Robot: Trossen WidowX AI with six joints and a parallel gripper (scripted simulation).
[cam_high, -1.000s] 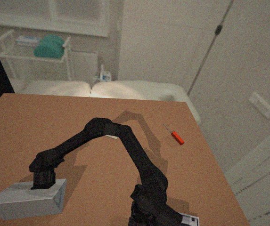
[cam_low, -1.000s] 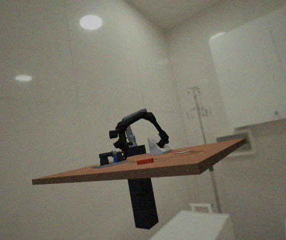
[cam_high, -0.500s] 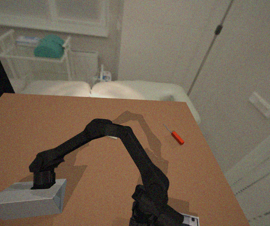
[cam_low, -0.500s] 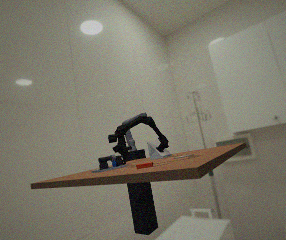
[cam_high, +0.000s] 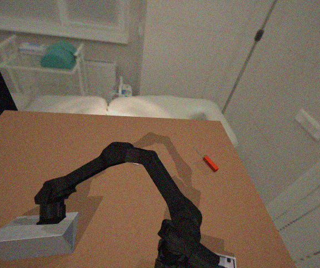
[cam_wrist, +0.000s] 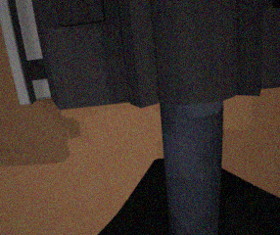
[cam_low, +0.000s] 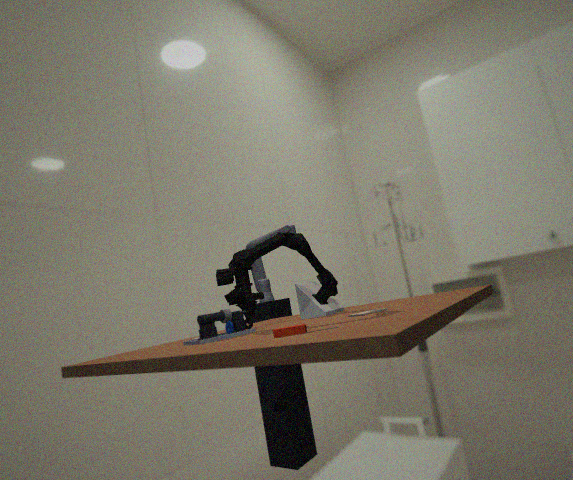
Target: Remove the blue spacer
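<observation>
The dark shaft lies 5 cm ahead of my gripper tip, 3 cm above it and 1 cm to the right of it. The rest, counted from my gripper tip: white card: 46 cm to the left, 12 cm behind, 4 cm below; blue spacer: 12 cm ahead, 1 cm to the left, 1 cm below; pale grey spacer: 9 cm ahead, 3 cm above, 2 cm to the right.
</observation>
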